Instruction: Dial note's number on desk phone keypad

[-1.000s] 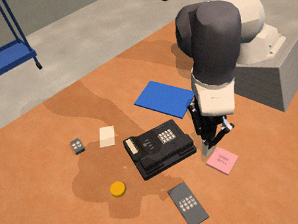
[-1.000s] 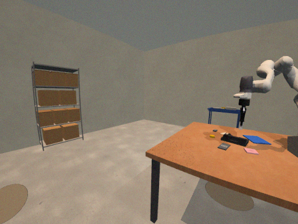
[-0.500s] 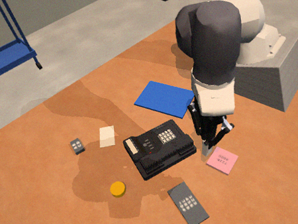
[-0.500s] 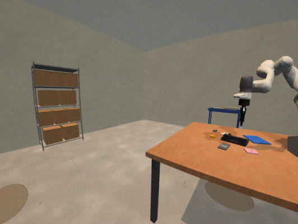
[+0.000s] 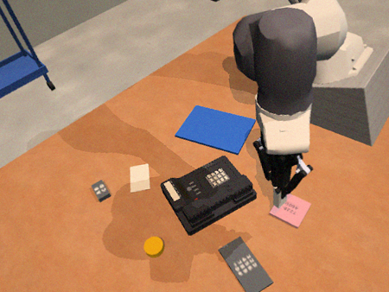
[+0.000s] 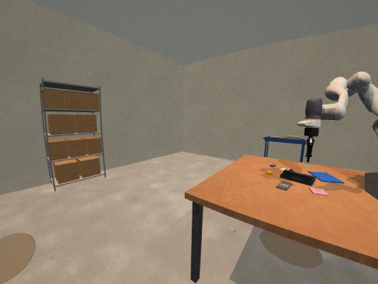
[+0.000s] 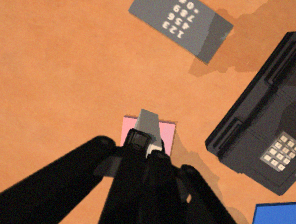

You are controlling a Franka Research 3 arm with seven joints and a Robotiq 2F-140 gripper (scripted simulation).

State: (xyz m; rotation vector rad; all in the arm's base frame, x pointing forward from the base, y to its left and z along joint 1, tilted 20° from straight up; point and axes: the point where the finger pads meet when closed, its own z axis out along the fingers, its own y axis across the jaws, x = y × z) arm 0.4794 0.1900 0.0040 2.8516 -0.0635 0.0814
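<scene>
Now: the handset 3 cm ahead of my hand, 17 cm to the right of it and 15 cm below it. From my hand the other things lie so: yellow disc 24 cm ahead, 20 cm to the right, 18 cm below; blue pad 18 cm behind, 39 cm to the right, 19 cm below; grey keypad slab 11 cm ahead, 19 cm below.
</scene>
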